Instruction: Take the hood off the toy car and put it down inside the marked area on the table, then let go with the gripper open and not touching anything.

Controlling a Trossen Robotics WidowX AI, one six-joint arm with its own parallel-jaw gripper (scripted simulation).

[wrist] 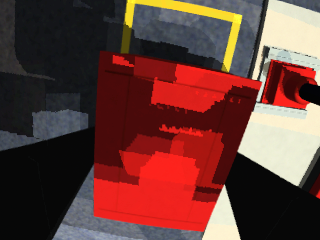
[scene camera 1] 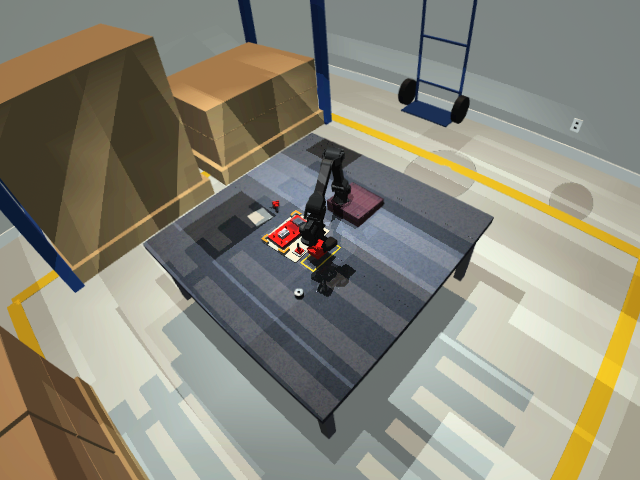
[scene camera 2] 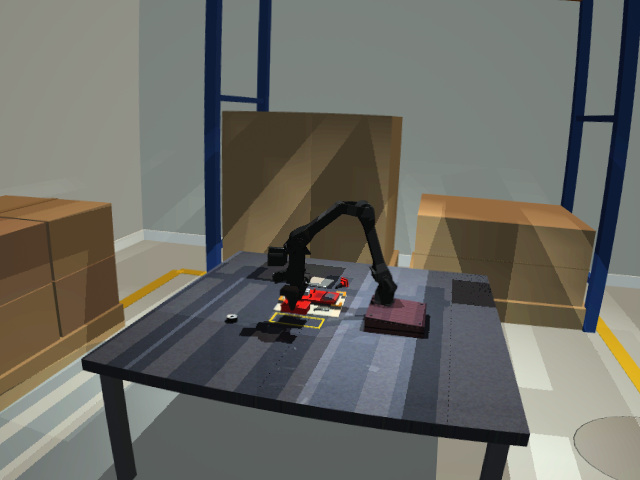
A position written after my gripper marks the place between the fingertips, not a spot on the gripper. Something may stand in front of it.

Note:
My gripper (scene camera 2: 295, 306) carries a hood (wrist: 166, 132).
My gripper shows as well in the wrist view (wrist: 164, 145).

